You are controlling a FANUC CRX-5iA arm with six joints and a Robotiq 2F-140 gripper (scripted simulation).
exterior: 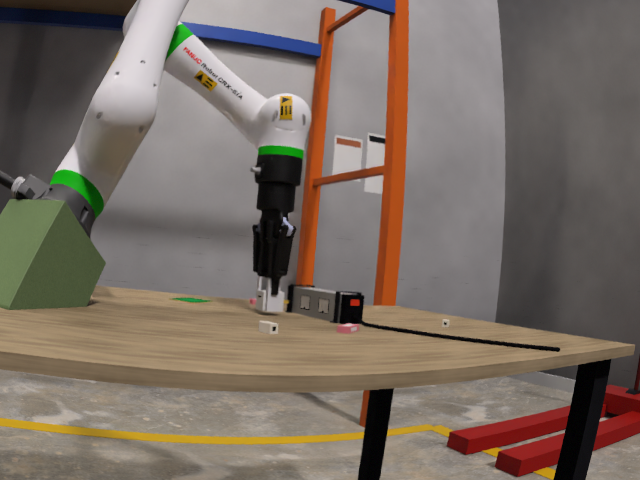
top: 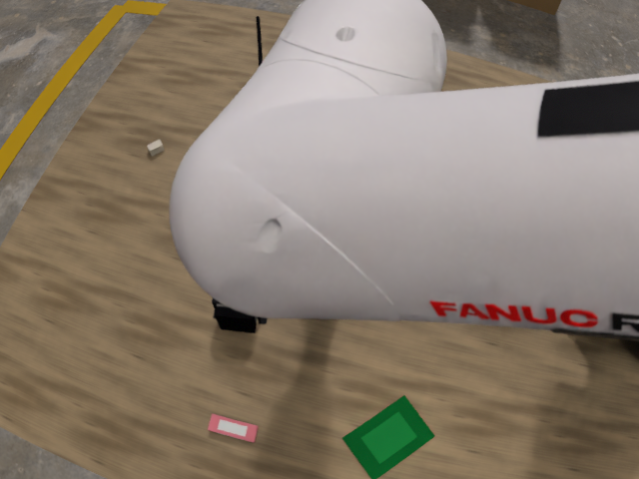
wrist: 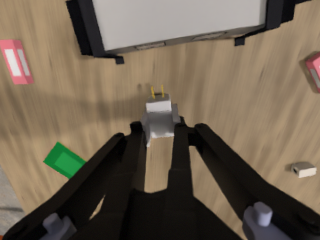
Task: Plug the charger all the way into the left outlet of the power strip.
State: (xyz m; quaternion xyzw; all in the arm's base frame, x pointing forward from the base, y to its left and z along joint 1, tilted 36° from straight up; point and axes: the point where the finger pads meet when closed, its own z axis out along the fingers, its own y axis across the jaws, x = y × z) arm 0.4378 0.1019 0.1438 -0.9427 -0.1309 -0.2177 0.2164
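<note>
Now: hand 10 mm short of the white charger and 10 mm above it. Round my hand: red switch: 150 mm ahead, 80 mm to the right.
</note>
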